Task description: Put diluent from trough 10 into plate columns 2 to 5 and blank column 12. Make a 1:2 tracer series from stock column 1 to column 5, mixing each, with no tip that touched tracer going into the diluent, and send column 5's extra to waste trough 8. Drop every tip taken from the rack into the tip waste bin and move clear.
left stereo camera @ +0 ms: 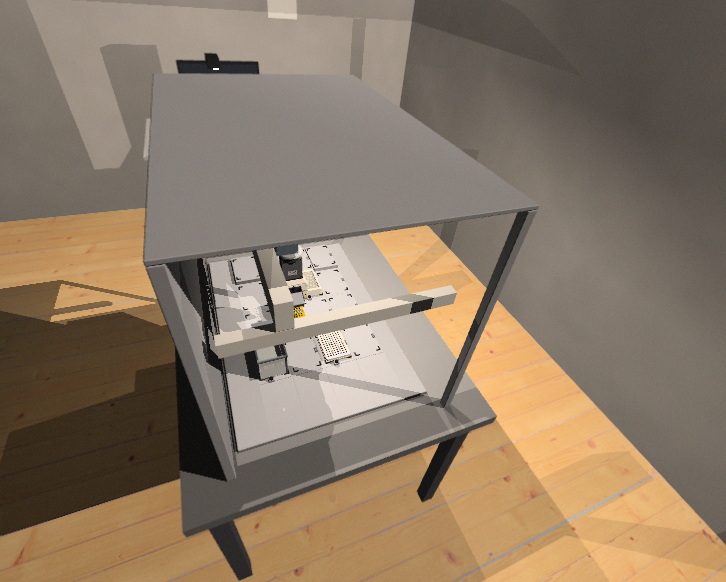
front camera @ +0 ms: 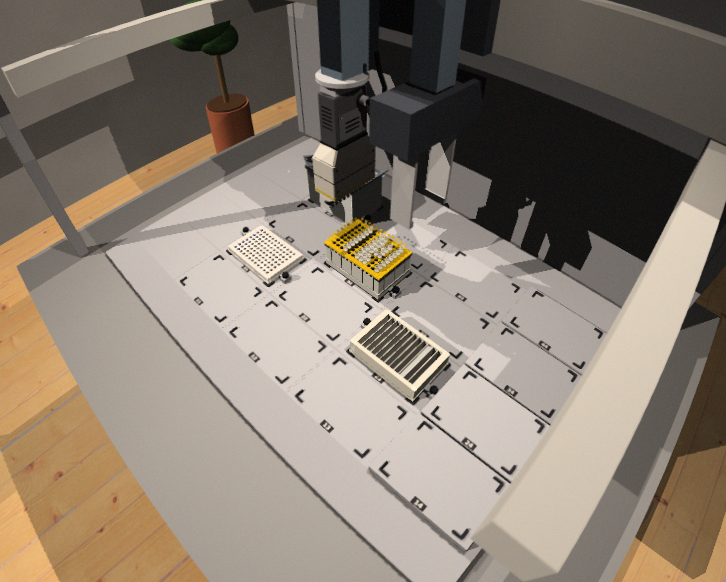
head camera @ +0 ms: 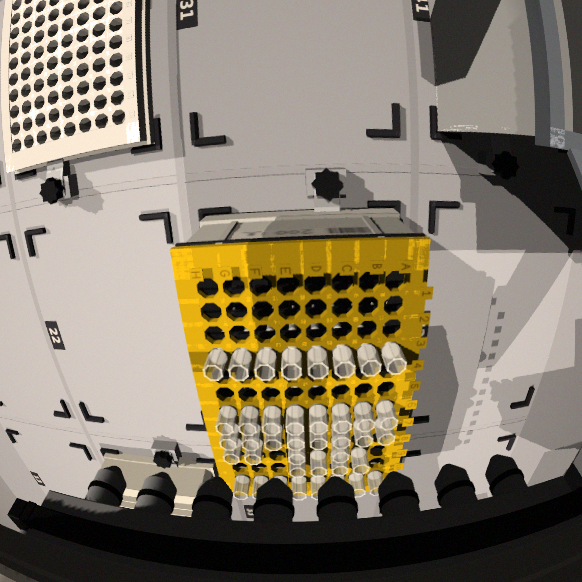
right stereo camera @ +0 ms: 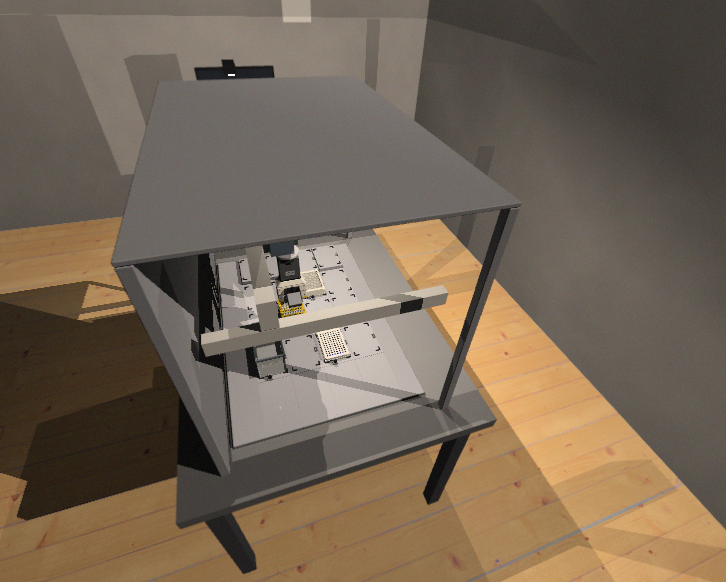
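My pipetting head (front camera: 343, 172) hangs high, hiding part of the grey tip waste bin (front camera: 367, 197) (left stereo camera: 272, 366) (right stereo camera: 270, 364) in the front view. Its nozzles (head camera: 336, 499) carry no visible tips. The dark part beside it looks like my parked plate gripper (front camera: 309, 162); its fingers cannot be made out. In the yellow tip rack (front camera: 368, 251) (head camera: 301, 252), columns 1 to 3 are empty, column 4 is full and column 5 is empty. Farther columns hold tips with some gaps. The white well plate (front camera: 264, 252) (head camera: 76, 149) lies left of it. The cream trough rack (front camera: 382, 368) (head camera: 192, 480) has one paler trough.
Black locating knobs (front camera: 285, 277) (head camera: 327, 184) stand beside the labware. A second dark grey gantry carriage (front camera: 402, 115) hangs right of the head, with a pale vertical post below it. A cream beam (front camera: 612, 375) (left stereo camera: 363, 315) crosses the enclosure's side. A potted plant (front camera: 230, 124) stands outside.
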